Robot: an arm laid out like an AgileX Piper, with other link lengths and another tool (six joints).
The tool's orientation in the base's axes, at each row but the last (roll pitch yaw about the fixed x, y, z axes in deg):
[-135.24 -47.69 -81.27]
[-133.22 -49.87 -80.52]
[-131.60 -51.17 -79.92]
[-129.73 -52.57 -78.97]
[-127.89 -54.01 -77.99]
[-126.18 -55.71 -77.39]
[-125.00 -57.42 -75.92]
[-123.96 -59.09 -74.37]
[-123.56 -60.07 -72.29]
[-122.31 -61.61 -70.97]
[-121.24 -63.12 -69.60]
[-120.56 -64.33 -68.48]
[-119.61 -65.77 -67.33]
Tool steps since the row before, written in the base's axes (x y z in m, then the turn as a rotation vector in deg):
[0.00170 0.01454 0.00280 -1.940 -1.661 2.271]
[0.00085 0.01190 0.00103 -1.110 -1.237 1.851]
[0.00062 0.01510 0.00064 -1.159 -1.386 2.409]
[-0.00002 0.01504 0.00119 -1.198 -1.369 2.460]
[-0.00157 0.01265 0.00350 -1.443 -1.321 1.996]
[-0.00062 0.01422 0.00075 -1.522 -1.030 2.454]
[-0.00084 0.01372 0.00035 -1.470 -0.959 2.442]
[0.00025 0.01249 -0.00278 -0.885 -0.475 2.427]
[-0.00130 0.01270 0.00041 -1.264 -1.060 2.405]
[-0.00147 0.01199 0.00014 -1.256 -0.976 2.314]
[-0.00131 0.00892 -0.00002 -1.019 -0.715 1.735]
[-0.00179 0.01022 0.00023 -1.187 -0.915 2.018]
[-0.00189 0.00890 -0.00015 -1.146 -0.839 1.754]
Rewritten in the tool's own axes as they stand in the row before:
[-0.00743 -0.01144 -0.00601 2.586 1.166 -1.906]
[-0.00669 -0.00886 -0.00449 2.084 0.598 -1.220]
[-0.00876 -0.01106 -0.00547 2.605 0.466 -1.437]
[-0.00803 -0.01140 -0.00576 2.631 0.450 -1.496]
[-0.00463 -0.01041 -0.00671 2.198 0.743 -1.558]
[-0.00727 -0.01116 -0.00507 2.407 0.342 -1.868]
[-0.00698 -0.01093 -0.00457 2.366 0.270 -1.837]
[-0.00853 -0.00934 -0.00194 2.195 -0.331 -1.405]
[-0.00588 -0.01064 -0.00391 2.396 0.296 -1.636]
[-0.00549 -0.01019 -0.00346 2.280 0.256 -1.619]
[-0.00400 -0.00769 -0.00247 1.690 0.194 -1.291]
[-0.00420 -0.00903 -0.00291 1.999 0.302 -1.494]
[-0.00381 -0.00787 -0.00253 1.736 0.320 -1.406]

